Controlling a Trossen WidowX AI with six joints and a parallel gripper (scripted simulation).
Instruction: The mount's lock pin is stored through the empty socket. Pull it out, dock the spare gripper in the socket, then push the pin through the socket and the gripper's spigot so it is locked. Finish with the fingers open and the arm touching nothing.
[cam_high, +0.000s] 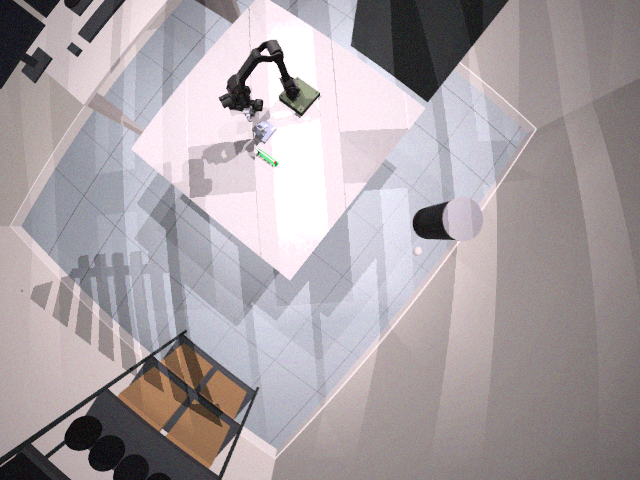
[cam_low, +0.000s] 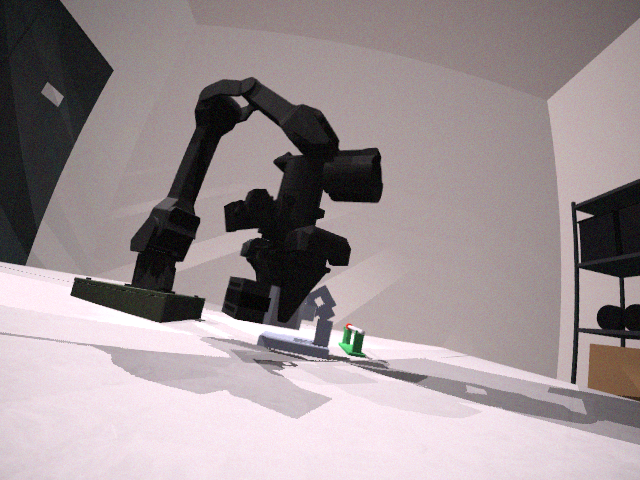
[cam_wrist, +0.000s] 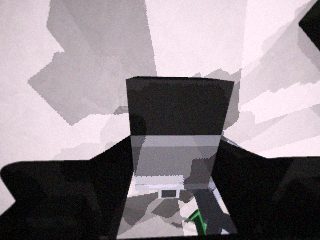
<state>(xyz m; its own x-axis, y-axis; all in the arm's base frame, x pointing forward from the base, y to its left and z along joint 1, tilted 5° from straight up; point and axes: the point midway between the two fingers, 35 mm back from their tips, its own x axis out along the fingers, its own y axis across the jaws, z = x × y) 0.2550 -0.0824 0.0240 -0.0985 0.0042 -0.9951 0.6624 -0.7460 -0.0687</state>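
Right now my gripper tip is 2 cm short of the mount socket and 14 cm to the right of it. Also, from my gripper tip: spare gripper: 2 cm above; green stand: 10 cm ahead, 26 cm to the left, 3 cm below.
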